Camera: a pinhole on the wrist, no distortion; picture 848 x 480 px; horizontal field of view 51.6 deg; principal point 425.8 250.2 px. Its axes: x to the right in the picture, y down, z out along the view. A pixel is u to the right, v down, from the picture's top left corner.
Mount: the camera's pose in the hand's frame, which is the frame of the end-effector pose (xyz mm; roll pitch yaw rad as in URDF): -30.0 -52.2 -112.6 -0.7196 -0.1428 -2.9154
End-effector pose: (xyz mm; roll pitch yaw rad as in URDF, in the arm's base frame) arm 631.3 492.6 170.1 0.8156 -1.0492 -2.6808
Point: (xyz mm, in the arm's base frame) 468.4 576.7 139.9
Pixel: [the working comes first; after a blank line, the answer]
In the camera's frame: -6.6 6.5 202.3

397.1 278.6
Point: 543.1 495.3 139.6
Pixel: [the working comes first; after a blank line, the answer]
In the camera's frame: -20.4 -25.5 97.5

241.9 21.0
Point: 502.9 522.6 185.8
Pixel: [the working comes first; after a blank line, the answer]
In the camera's frame: -59.9 -22.0 151.6

79.4 122.9
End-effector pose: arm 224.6 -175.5 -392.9 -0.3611 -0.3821 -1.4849
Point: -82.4 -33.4 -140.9
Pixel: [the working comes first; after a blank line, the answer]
In the camera's frame: 144.1 57.6 407.3

736.1 374.2
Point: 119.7 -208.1 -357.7
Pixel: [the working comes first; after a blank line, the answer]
In the camera's frame: -36.2 -15.6 123.6

168.8 139.5
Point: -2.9 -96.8 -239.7
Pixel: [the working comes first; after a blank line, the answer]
In the camera's frame: 80.5 31.2 283.4

674.8 346.9
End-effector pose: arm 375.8 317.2 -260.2 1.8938 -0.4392 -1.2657
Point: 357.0 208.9 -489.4
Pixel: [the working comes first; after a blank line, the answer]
In the camera's frame: 51.2 -28.0 287.3

582.0 164.6
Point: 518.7 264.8 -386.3
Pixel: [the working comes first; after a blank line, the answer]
In the camera's frame: -22.4 73.3 131.7

outside the picture
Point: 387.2 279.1 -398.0
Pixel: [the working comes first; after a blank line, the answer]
In the camera's frame: 33.6 -40.8 170.2

598.7 40.0
